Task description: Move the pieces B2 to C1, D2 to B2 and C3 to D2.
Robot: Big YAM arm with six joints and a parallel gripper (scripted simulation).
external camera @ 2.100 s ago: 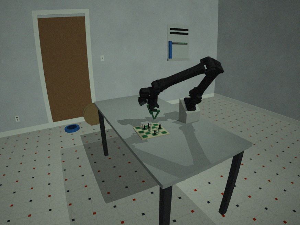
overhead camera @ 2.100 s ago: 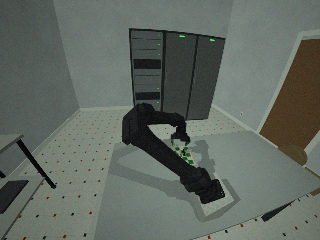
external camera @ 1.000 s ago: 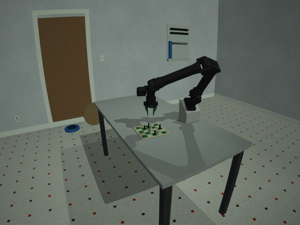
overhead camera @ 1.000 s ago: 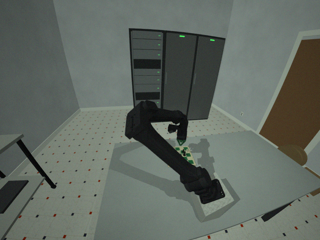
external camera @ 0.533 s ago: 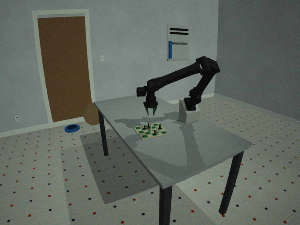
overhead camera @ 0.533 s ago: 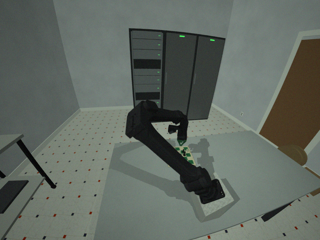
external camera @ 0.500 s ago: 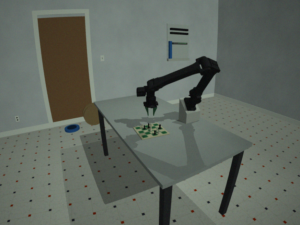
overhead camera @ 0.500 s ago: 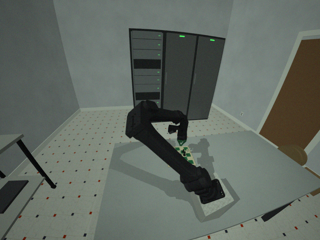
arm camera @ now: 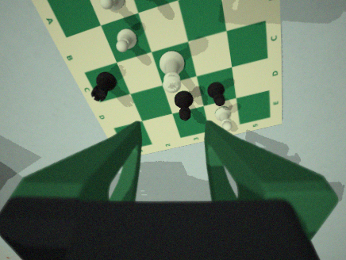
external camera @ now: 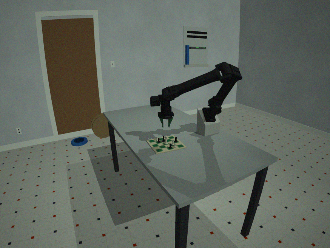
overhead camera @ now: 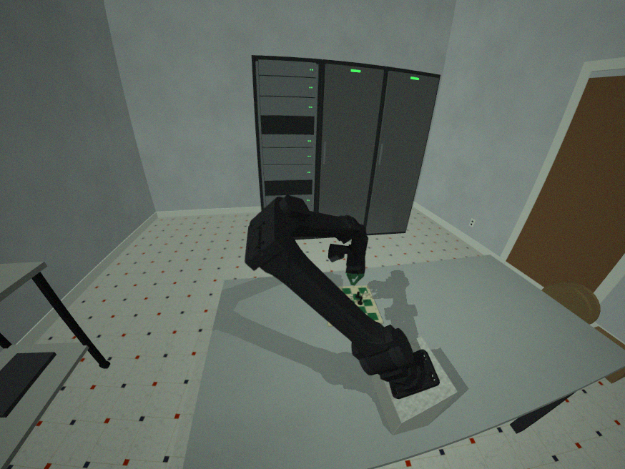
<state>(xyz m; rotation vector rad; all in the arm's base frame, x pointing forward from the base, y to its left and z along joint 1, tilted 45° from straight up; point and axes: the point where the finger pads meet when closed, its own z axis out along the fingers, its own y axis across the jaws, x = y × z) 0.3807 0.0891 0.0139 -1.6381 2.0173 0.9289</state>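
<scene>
Now: hand 10 cm above the tall white piece. Also, from my hand: chessboard 13 cm below.
</scene>
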